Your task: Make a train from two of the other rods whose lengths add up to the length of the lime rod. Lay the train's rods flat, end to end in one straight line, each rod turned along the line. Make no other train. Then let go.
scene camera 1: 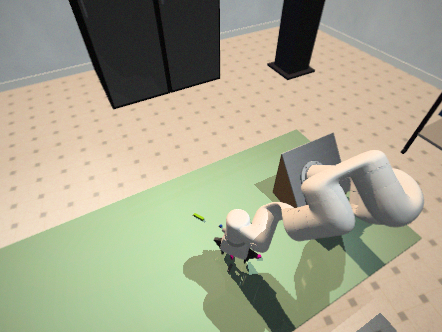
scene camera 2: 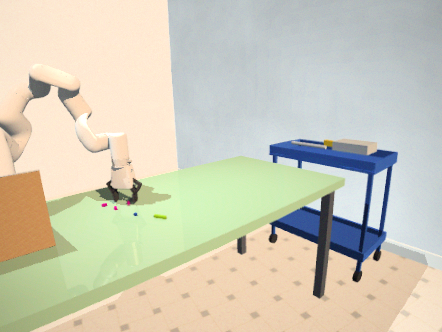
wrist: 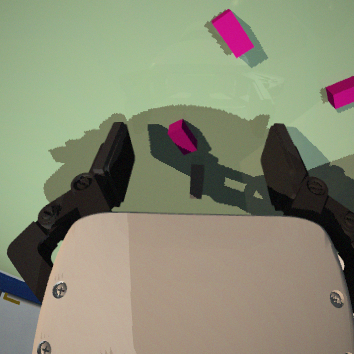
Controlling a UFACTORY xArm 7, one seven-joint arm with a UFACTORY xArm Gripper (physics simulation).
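Frame: origin at the arm's base, x right, y ahead, z up, level; metres.
Where they show: gripper, fingertip midpoint: [scene camera 1: 234, 255] [scene camera 2: 126, 201] [wrist: 197, 139]; arm's base, origin of the base link: [scene camera 1: 312, 175] [scene camera 2: 5, 201].
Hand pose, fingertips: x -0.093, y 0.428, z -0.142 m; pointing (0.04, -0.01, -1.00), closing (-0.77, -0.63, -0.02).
Each offset is from my fingertips to the top centre of the thing. "*": to the spot under its first point. Level surfaces: height alone.
The lime rod {dz -0.002, dx +0.228, dy +0.047 m} [scene camera 1: 199, 217] [scene camera 2: 160, 216] lies flat, apart from the others. A small blue rod {dz -0.002, dx +0.143, dy -0.016 m} [scene camera 1: 220, 226] [scene camera 2: 135, 214] lies between it and the gripper. My gripper [scene camera 1: 236, 260] [scene camera 2: 125, 201] [wrist: 197, 139] is open and empty, low over the table. In the wrist view, a magenta rod {dz -0.002, dx +0.005, dy +0.009 m} [wrist: 182, 136] lies slanted between and below the fingers, and a dark grey-brown rod {dz -0.002, dx -0.030, dy +0.037 m} [wrist: 196, 181] lies in the shadow close by, turned differently, with a small gap. Two more magenta rods, one at the top {* dz -0.002, dx +0.027, dy -0.057 m} [wrist: 232, 33] and one at the right edge {* dz -0.002, dx -0.040, dy -0.080 m} [wrist: 342, 92], lie apart.
The rods lie on a green table {dz -0.012 m} [scene camera 1: 125, 250] [scene camera 2: 280, 175]. The arm's base mount [scene camera 1: 286, 185] [scene camera 2: 25, 215] stands at one end. A blue cart [scene camera 2: 335, 157] carrying a pale box [scene camera 2: 354, 146] stands beyond the table. A black cabinet [scene camera 1: 130, 50] and a black column [scene camera 1: 300, 35] stand on the floor.
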